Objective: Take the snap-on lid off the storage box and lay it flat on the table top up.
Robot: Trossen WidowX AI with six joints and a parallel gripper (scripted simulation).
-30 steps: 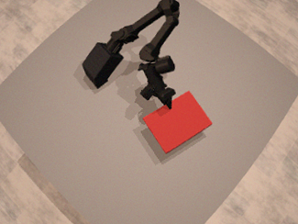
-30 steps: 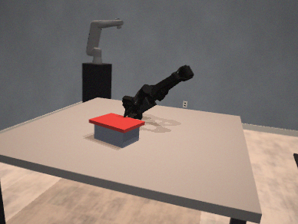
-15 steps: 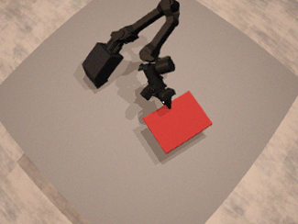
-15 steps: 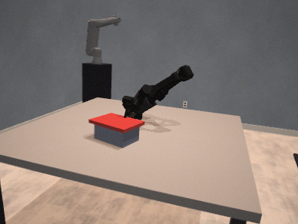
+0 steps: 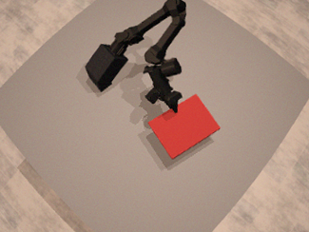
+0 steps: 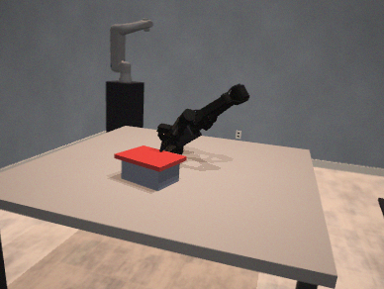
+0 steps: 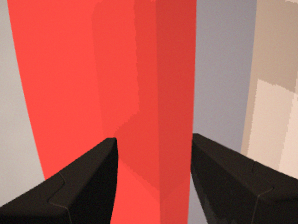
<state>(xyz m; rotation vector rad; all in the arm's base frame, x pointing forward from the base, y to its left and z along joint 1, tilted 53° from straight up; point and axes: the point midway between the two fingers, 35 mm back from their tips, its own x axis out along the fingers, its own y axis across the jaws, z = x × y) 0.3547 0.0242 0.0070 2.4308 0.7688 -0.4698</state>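
My hand is 100 mm short of the red lid, 20 mm to the left of it and 20 mm above it. The rest, counted from my hand: storage box (100 mm ahead, 70 mm below, 20 mm to the right).
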